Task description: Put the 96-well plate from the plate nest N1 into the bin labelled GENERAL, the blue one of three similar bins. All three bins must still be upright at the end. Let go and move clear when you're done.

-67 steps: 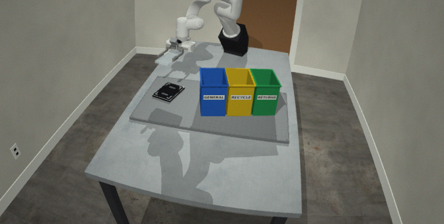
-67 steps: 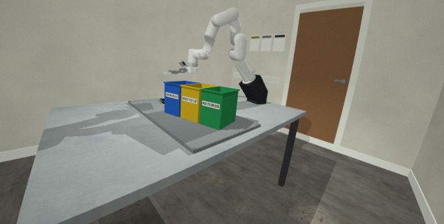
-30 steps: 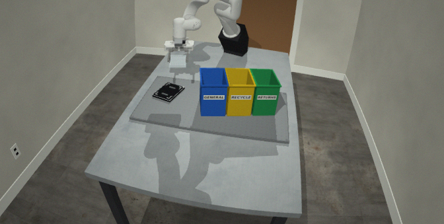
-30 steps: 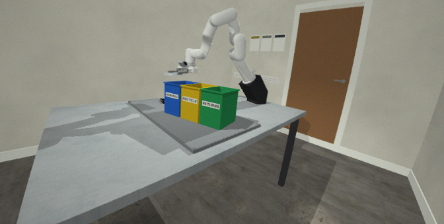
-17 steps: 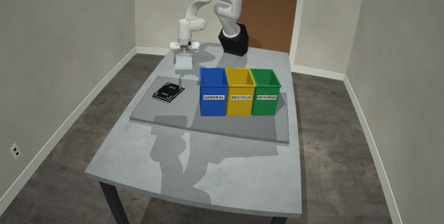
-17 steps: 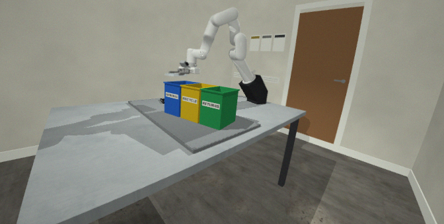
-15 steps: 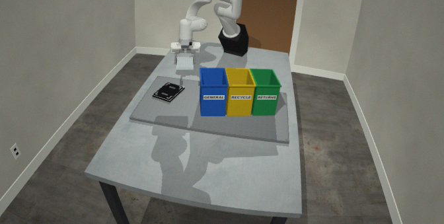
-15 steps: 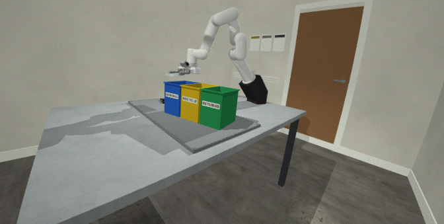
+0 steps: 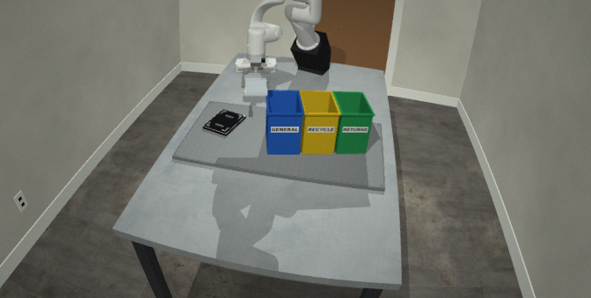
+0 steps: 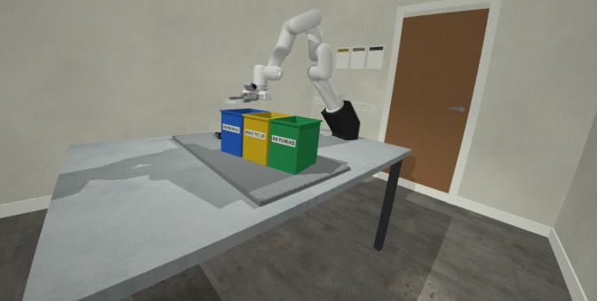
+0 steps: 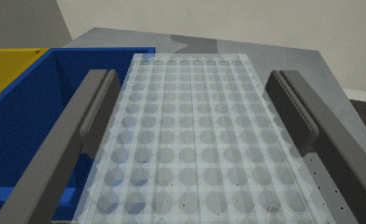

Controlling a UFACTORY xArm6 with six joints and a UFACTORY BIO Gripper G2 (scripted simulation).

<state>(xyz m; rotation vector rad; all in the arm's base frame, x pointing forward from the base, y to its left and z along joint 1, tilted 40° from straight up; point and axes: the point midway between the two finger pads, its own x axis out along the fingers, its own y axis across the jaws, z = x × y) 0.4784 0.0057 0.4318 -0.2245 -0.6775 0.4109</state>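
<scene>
Right now my hand is 130 mm above the blue general bin, 120 mm to the right of it and 20 mm short of it. Also, from my hand: black plate nest N1: 210 mm below, 150 mm to the right, 20 mm behind; yellow recycle bin: 240 mm to the left, 130 mm below, 30 mm behind; clear 96-well plate: 10 mm below.
</scene>
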